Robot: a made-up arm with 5 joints.
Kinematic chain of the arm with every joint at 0, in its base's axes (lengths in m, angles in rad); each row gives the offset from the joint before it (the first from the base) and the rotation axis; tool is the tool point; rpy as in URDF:
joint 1: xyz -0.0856 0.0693 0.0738 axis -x
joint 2: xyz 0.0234 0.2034 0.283 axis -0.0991 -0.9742 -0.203
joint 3: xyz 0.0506 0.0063 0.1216 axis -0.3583 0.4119 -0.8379
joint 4: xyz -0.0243 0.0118 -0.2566 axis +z
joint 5: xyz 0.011 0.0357 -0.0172 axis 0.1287 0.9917 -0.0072
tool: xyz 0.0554 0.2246 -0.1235 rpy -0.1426 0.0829 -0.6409
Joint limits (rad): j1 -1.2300..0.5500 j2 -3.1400..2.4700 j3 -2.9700..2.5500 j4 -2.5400..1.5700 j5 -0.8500..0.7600
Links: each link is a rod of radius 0.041 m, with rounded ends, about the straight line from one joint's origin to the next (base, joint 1, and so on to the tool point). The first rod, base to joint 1, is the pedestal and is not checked.
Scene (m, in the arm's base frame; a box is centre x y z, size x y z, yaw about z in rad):
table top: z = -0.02
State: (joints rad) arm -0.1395 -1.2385 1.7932 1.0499 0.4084
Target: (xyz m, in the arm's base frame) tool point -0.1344 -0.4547 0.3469
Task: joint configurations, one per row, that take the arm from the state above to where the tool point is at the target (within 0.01 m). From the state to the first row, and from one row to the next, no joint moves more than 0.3 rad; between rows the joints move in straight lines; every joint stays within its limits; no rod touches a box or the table.
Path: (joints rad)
1: -0.3965 -1.5174 1.9308 0.7824 0.2899
2: -0.6535 -1.7962 2.0684 0.5150 0.1714
3: -0.9105 -2.0751 2.2060 0.2475 0.0529
4: -1.1675 -2.3539 2.3436 -0.0200 -0.0656

